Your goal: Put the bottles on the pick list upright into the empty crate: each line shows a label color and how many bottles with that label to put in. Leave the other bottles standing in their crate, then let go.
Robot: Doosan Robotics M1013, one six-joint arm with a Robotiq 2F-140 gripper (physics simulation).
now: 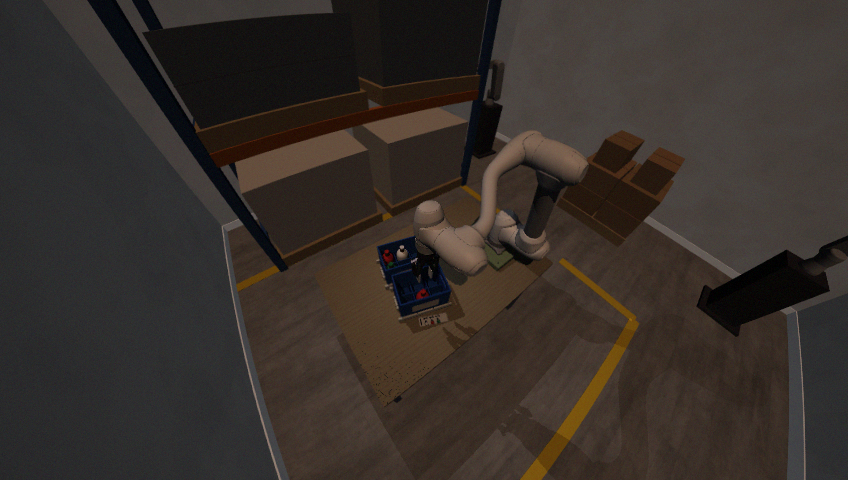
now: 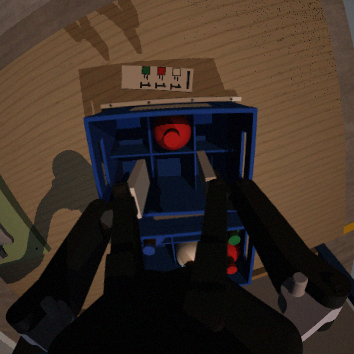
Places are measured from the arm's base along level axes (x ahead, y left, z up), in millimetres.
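Where they show: gripper, fingertip midpoint: (image 1: 424,278) (image 2: 172,167); arm's base, link origin: (image 1: 498,241).
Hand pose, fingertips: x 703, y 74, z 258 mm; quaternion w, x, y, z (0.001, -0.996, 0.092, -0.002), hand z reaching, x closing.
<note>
Things, the pixels of their centre, and the offset from my fingertips. Level surfaces: height alone.
- pick list, body centre: (image 2: 156,77) (image 1: 433,319) dy +107, dx +0, dz -298 mm
- second crate, body centre: (image 2: 189,239) (image 1: 404,260) dy -272, dx -50, dz -211 mm
- white bottle, body centre: (image 2: 189,251) (image 1: 402,254) dy -314, dx -63, dz -213 mm
- green-topped bottle, body centre: (image 2: 226,219) (image 1: 392,271) dy -245, dx +51, dz -213 mm
- wooden table, surface height: dz -298 mm
The pick list (image 1: 432,320) (image 2: 157,78) shows green, red and white squares; the mark beside each looks like a 1. A red bottle (image 1: 422,294) (image 2: 172,134) stands upright in the middle compartment of the near crate (image 1: 407,308) (image 2: 253,150), on the row beside the list. The second crate (image 2: 160,234) holds a white bottle (image 1: 402,252) (image 2: 186,254), a red bottle (image 1: 387,255) (image 2: 232,254), a green-topped bottle (image 1: 390,265) (image 2: 234,239) and a blue-topped one (image 2: 149,248). My gripper (image 1: 425,276) (image 2: 172,167) is partly open and empty above the near crate; its fingers hide part of the second crate.
The crates stand side by side on a wooden table (image 1: 357,321) (image 2: 300,125). The arm's green base plate (image 1: 501,260) (image 2: 22,230) is on the same table. A pallet rack (image 1: 345,122) stands behind the table, and stacked cartons (image 1: 618,187) stand beyond the arm.
</note>
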